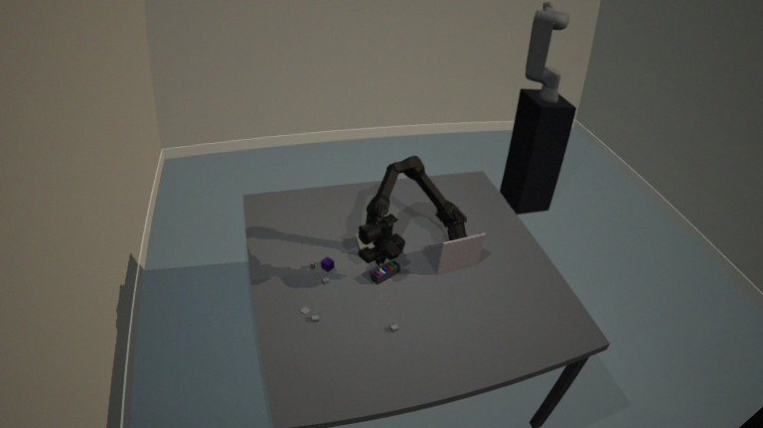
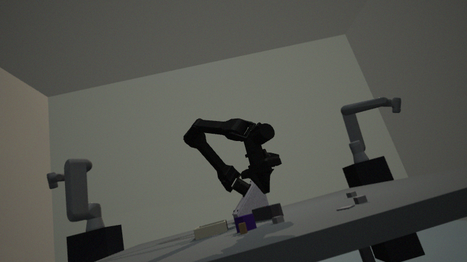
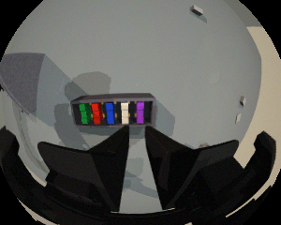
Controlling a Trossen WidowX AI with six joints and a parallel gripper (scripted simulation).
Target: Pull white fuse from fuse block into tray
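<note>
Now: the white fuse 10 mm behind my gripper tip and 60 mm below it. Also, from my gripper tip: blue fuse: 30 mm behind, 10 mm to the right, 60 mm below; red fuse: 50 mm behind, 20 mm to the right, 60 mm below; purple fuse: 10 mm ahead, 60 mm below.
</note>
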